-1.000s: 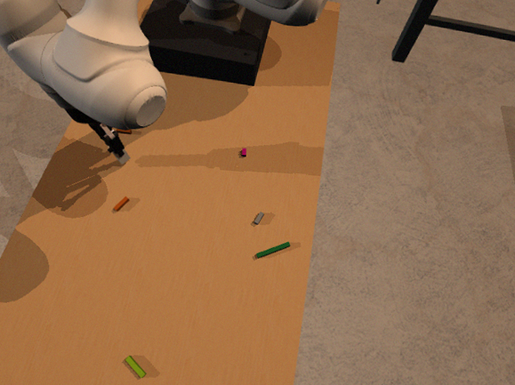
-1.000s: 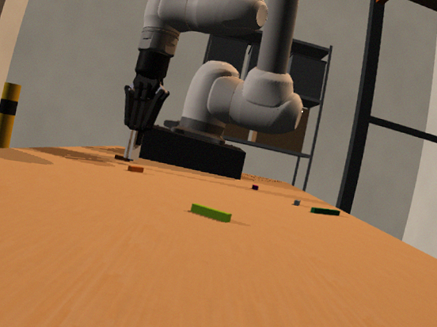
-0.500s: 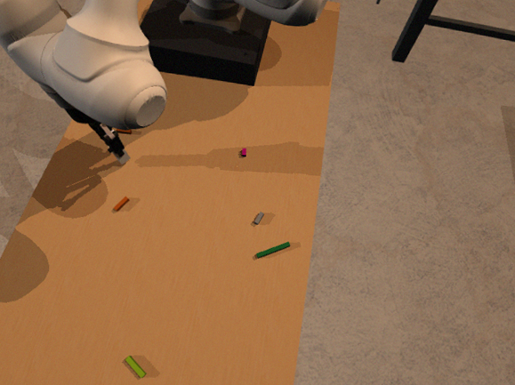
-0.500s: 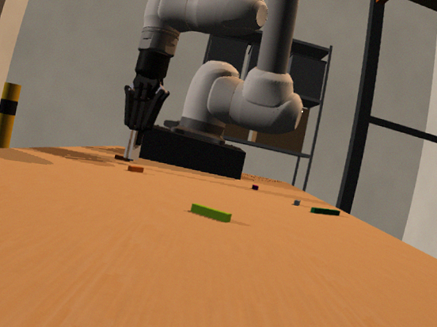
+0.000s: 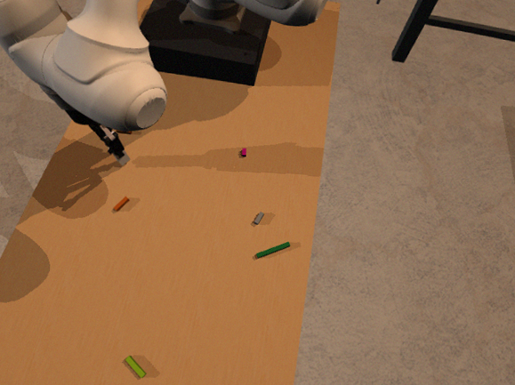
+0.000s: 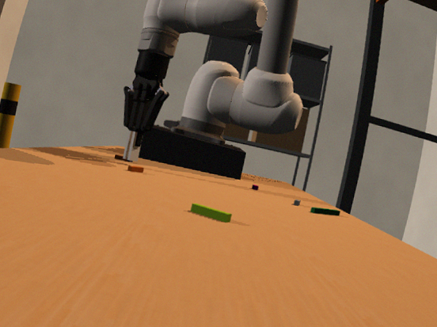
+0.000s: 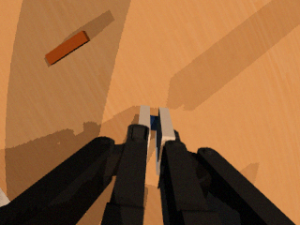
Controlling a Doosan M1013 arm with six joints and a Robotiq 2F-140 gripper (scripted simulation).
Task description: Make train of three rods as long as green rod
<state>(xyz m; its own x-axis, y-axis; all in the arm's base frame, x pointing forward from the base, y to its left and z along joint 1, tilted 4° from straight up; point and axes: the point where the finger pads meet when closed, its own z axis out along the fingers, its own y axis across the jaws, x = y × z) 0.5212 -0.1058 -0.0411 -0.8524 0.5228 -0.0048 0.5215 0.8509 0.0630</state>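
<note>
Now: the grey rod 7 cm ahead of my hand, 38 cm to the left of it and 4 cm below it. Round my hand: green rod: 14 cm ahead, 43 cm to the left, 4 cm below; magenta rod: 10 cm behind, 30 cm to the left, 4 cm below; blue rod: 3 cm below.
</note>
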